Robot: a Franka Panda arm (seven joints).
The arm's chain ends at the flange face. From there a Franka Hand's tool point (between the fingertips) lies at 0.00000 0.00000 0.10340 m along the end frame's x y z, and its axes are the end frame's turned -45 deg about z.
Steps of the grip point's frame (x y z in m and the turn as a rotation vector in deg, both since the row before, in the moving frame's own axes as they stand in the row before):
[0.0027 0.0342 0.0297 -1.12 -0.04 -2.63]
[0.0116 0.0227 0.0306 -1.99 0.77 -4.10]
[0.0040 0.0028 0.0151 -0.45 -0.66 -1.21]
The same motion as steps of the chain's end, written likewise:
[0.0247 0.0208 0.0297 -0.82 0.76 -2.63]
[0.0207 0.0064 0.0307 -0.86 1.95 -4.10]
[0.0051 -0.0023 0.0151 -0.78 -0.15 -1.21]

